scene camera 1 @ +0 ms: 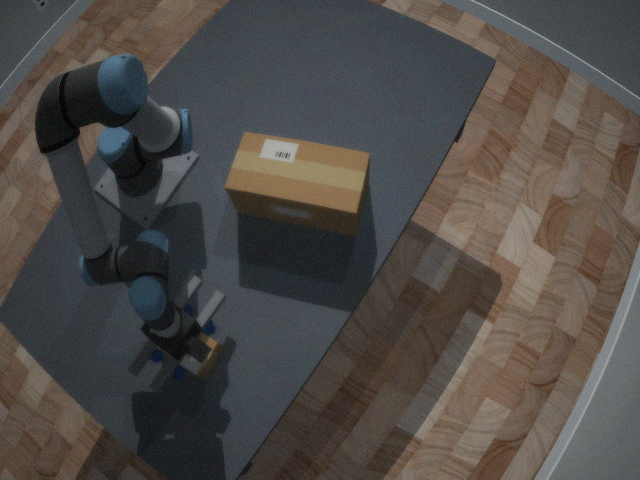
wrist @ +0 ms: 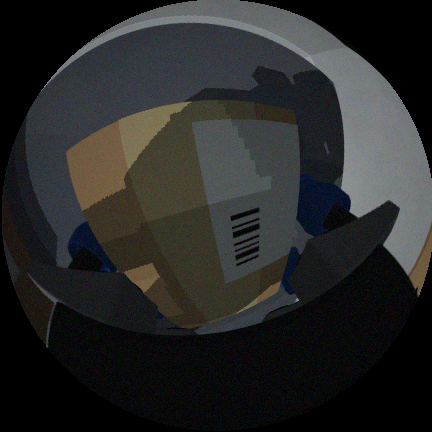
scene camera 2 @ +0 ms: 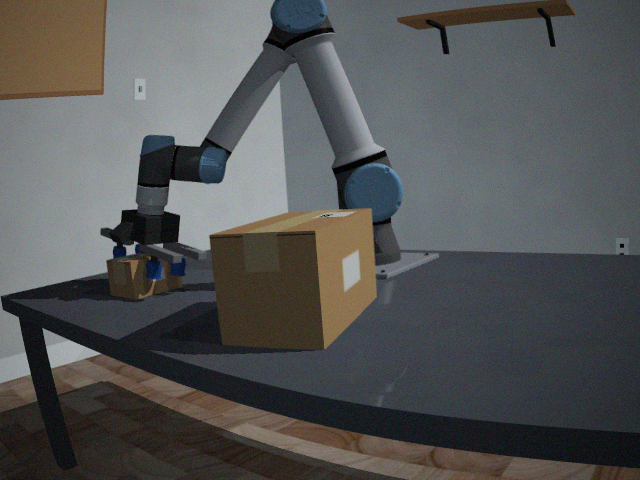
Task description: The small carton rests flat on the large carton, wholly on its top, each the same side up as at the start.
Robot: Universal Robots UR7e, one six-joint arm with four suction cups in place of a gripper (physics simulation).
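Places are measured from the arm's base along level axes (x right, y up, z back), in centimetres.
Where they show: hand, its tool point: (wrist: 214, 251) (scene camera 2: 147, 267); arm's base, origin of its link: (scene camera 1: 139, 172).
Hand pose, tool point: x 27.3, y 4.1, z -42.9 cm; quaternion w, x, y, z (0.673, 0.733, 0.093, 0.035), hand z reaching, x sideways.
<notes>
Things, the pixels of their centre, and the offset from my tool point. Level surfaces: height alone.
- small carton, middle of its body: (wrist: 205, 231) (scene camera 2: 144, 273) (scene camera 1: 187, 345) dx -0.4, dy -1.1, dz -1.3 cm
- dark table, height of its surface: dy -5.0 cm
- large carton, middle of its body: (scene camera 2: 303, 270) (scene camera 1: 300, 183) dx -47.5, dy +2.7, dz -0.2 cm
The small carton (scene camera 1: 212, 356) (scene camera 2: 128, 278) (wrist: 177, 189) stands on the dark table (scene camera 1: 335, 62) (scene camera 2: 490, 310) near its front left corner, label side up. My suction gripper (scene camera 1: 175, 338) (scene camera 2: 150, 255) sits right on its top, with the blue cups pressed against it, so I hold the carton by suction. In the wrist view the carton fills the middle and a blue cup (wrist: 318, 201) shows at its edge. The large carton (scene camera 1: 299, 178) (scene camera 2: 289, 289) stands upright in the middle of the table, taped top with a white label up, apart from the small one.
The arm's base plate (scene camera 1: 144, 193) (scene camera 2: 408, 263) is bolted to the table behind the large carton. The table edge runs close by the small carton. A wall shelf (scene camera 2: 486, 12) hangs high at the back.
</notes>
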